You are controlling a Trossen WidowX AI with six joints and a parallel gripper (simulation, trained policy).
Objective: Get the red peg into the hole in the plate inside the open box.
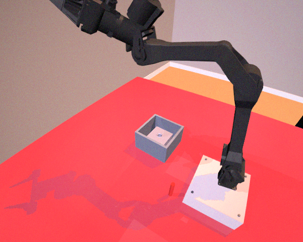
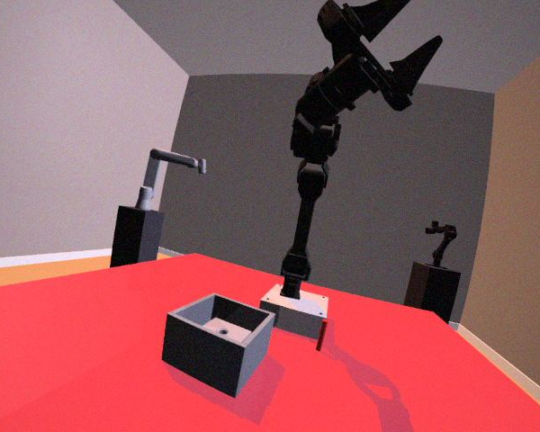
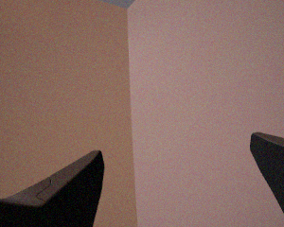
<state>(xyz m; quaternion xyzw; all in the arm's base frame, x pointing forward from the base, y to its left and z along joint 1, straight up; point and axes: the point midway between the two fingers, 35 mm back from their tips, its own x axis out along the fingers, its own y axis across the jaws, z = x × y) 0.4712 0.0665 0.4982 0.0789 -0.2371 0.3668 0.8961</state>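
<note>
The red peg lies 320 mm behind my gripper tip and 540 mm below it. The rest, counted from my gripper tip: pale plate 190 mm behind, 210 mm to the right, 530 mm below; then grey box 190 mm behind, 210 mm to the right, 550 mm below.
</note>
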